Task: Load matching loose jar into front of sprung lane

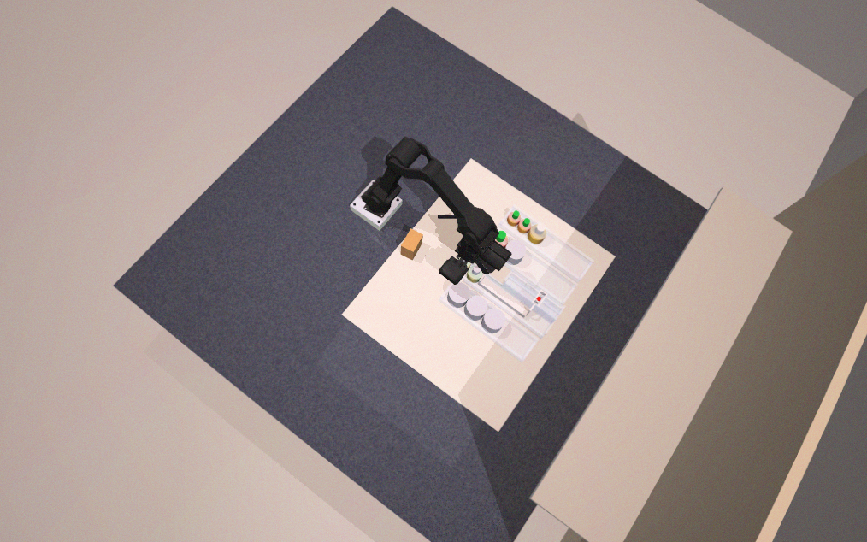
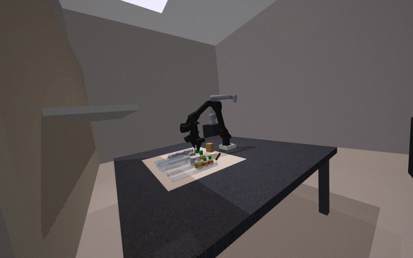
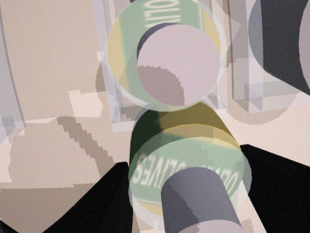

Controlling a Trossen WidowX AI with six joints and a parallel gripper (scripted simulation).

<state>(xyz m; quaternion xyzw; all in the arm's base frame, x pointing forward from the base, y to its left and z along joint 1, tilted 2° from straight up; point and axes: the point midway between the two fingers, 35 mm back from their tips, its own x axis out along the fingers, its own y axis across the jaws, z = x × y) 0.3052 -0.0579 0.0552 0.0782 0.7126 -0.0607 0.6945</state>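
Now: the sprung lane 190 mm ahead of my gripper tip, 30 mm below it and 10 mm to the right of it. The rest, counted from my gripper tip: orange box 160 mm behind, 20 mm below, 10 mm to the right; black rod 150 mm to the left, 70 mm behind, 50 mm below; red mark 230 mm ahead, 20 mm above, 10 mm to the right.
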